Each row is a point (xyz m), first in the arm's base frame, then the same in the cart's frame.
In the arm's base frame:
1: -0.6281 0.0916 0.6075
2: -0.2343 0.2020 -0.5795
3: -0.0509 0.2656 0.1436
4: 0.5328 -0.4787 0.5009
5: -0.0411 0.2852 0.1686
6: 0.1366 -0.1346 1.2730
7: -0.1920 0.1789 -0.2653
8: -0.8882 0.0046 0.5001
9: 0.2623 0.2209 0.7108
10: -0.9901 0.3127 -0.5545
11: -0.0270 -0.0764 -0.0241
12: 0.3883 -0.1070 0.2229
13: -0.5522 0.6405 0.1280
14: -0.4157 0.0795 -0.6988
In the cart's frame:
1: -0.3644 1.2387 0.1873
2: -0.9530 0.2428 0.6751
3: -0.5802 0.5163 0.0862
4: 0.3715 0.1871 -0.0042
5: -0.5804 0.5244 0.0540
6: 0.3782 0.9828 -0.4923
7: -0.7606 0.3879 0.4678
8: -0.4231 1.3809 0.4385
9: -0.1631 0.5855 -0.4068
10: -1.2442 0.8805 0.9796
11: -0.3831 0.3720 0.3795
12: -0.1133 0.1746 0.0292
13: -1.0338 0.9455 0.1332
14: -0.9668 0.3113 0.9144

